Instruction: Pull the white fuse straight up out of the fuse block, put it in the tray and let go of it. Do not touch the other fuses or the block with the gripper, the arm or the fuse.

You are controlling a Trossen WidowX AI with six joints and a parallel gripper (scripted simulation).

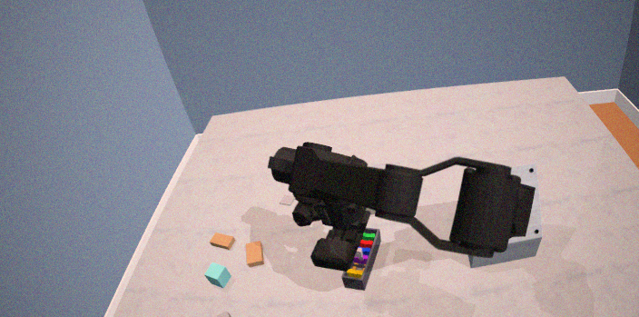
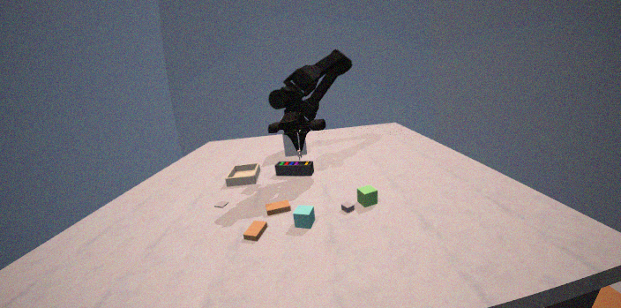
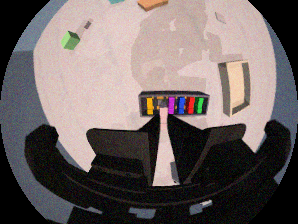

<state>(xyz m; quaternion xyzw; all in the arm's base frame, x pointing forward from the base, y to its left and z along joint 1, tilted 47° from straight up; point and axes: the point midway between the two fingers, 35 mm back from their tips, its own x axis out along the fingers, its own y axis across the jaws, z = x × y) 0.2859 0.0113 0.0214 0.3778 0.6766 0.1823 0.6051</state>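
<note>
The tray lies 21 cm to the right of my gripper tip, 8 cm below it and 2 cm behind it. Round my gripper tip: green cube: 25 cm ahead, 16 cm to the left, 7 cm below; white fuse: 1 cm below; grey tile: 24 cm to the right, 18 cm ahead, 8 cm below.
</note>
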